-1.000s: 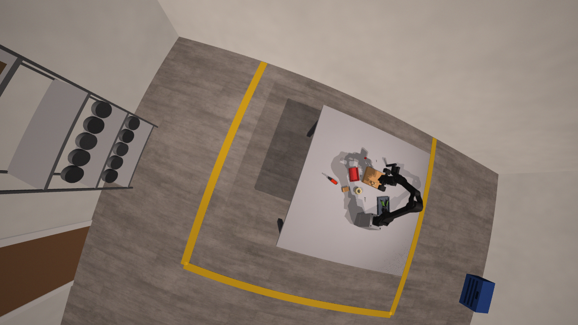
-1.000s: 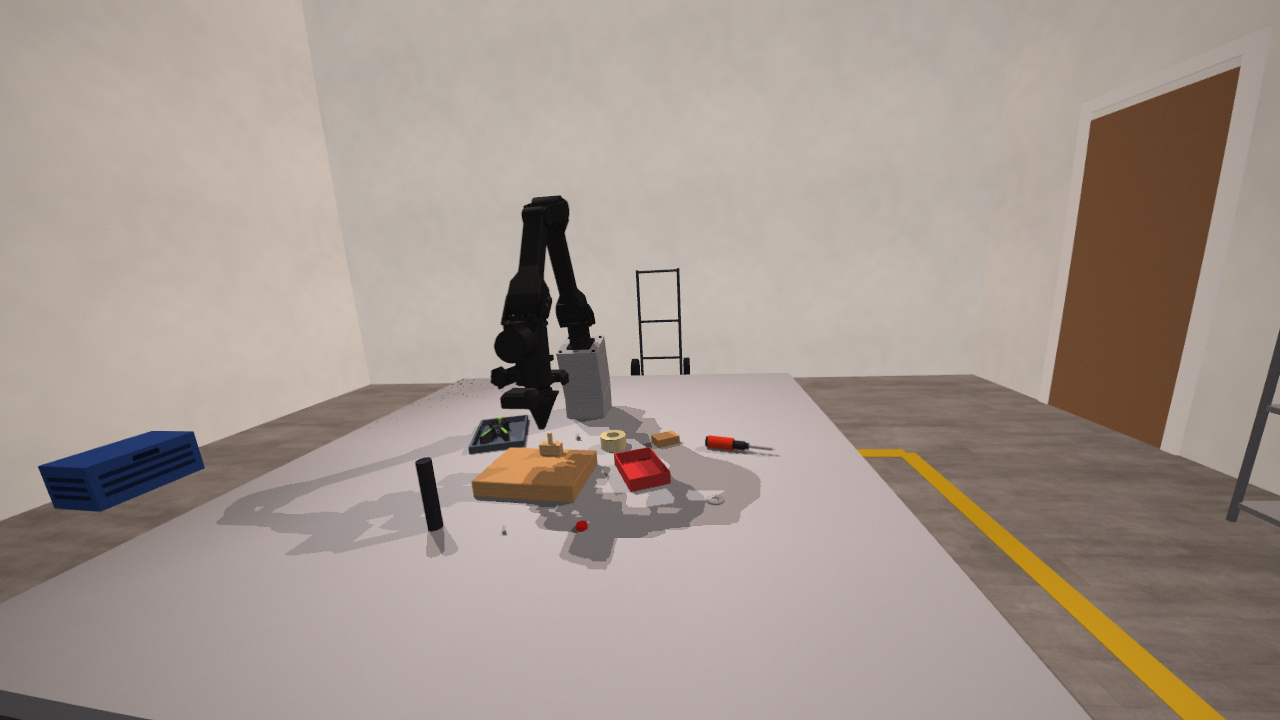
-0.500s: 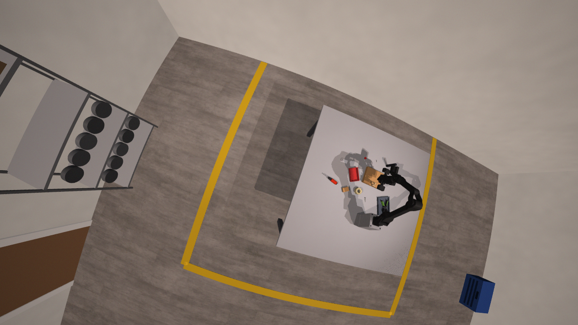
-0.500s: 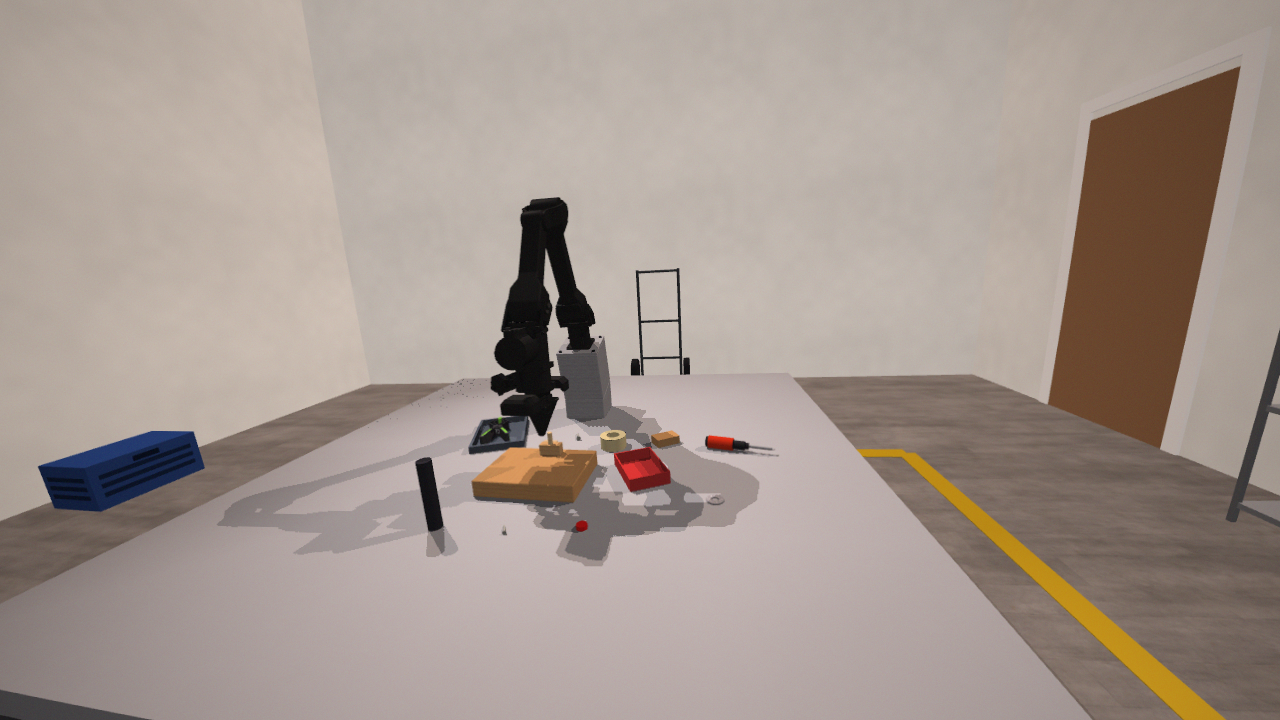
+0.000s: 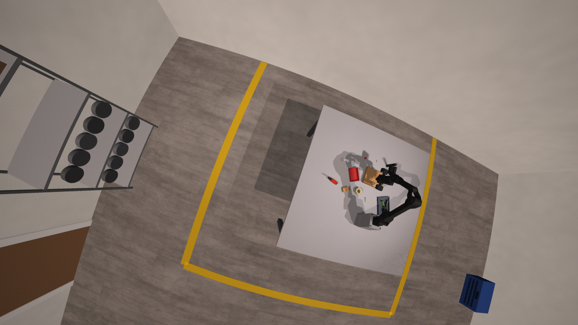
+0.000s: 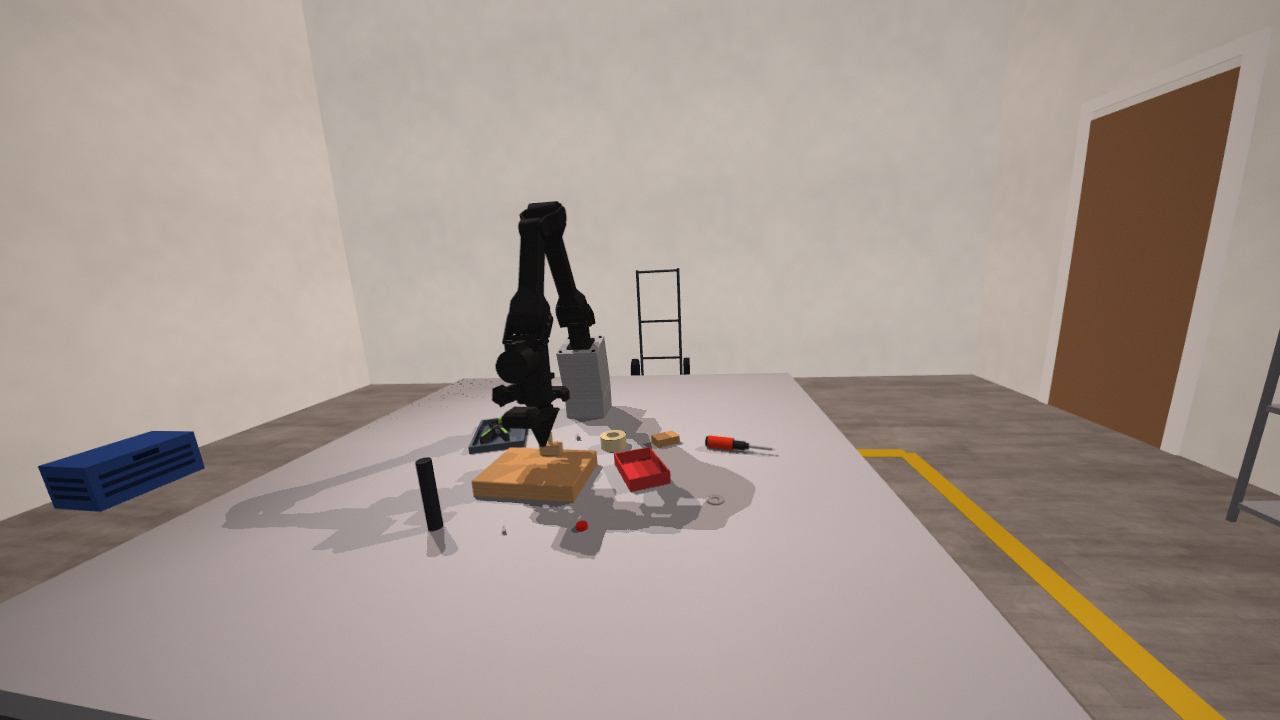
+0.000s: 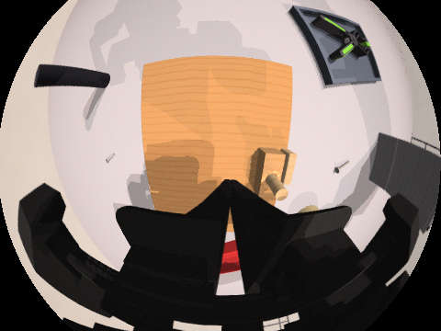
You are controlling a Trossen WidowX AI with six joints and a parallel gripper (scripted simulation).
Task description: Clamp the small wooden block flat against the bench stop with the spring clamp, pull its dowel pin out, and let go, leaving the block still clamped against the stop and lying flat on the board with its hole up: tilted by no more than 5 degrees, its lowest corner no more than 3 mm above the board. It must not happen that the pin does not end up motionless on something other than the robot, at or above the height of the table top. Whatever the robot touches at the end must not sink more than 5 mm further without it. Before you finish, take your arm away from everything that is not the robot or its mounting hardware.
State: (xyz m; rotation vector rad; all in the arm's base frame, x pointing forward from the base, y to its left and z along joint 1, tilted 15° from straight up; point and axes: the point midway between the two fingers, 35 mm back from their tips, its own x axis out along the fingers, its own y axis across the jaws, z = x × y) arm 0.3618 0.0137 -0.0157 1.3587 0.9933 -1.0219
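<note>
The dowel pin is 5 cm below my hand and 4 cm behind it. Also, from my hand: bench stop: 6 cm below, 5 cm behind, 1 cm to the right; then wooden board: 9 cm below, 2 cm ahead, 1 cm to the right; then small wooden block: 6 cm below, 4 cm behind.
</note>
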